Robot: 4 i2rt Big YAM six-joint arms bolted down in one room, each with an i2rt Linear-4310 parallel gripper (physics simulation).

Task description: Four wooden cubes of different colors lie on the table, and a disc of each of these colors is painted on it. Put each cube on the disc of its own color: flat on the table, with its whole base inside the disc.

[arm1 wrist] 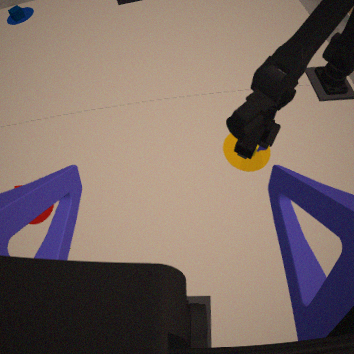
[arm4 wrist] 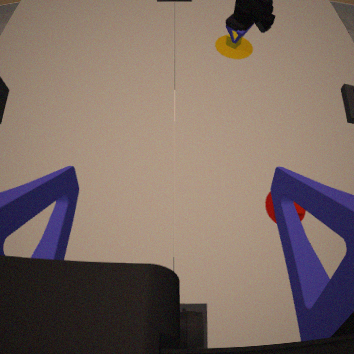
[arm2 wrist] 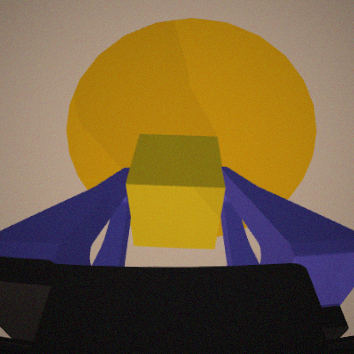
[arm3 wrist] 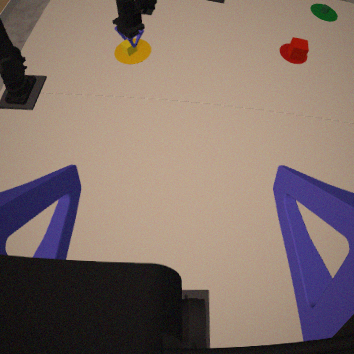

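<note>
Arm2's gripper [arm2 wrist: 175, 172] [arm3 wrist: 133, 44] is shut on the yellow cube [arm2 wrist: 174, 215] [arm4 wrist: 233, 44], held low over the yellow disc [arm2 wrist: 260, 90] [arm1 wrist: 245, 164] [arm3 wrist: 142, 56] [arm4 wrist: 242, 51]; any gap beneath is hard to judge. The red cube [arm3 wrist: 300, 45] is at the red disc [arm3 wrist: 286, 54] [arm1 wrist: 42, 215] [arm4 wrist: 273, 206], its base partly unclear. The blue cube [arm1 wrist: 16, 13] sits on the blue disc [arm1 wrist: 27, 16]. A small green shape, seemingly the green cube [arm3 wrist: 325, 9], is on the green disc [arm3 wrist: 318, 12]. Arm1's gripper [arm1 wrist: 175, 175], arm3's gripper [arm3 wrist: 177, 175] and arm4's gripper [arm4 wrist: 175, 175] are open and empty.
Arm2 [arm1 wrist: 272, 80] reaches in from the upper right in the arm1 wrist view. Another arm's base plate [arm1 wrist: 317, 87] stands behind it. In the arm3 wrist view an arm on a base plate [arm3 wrist: 37, 90] stands at the left.
</note>
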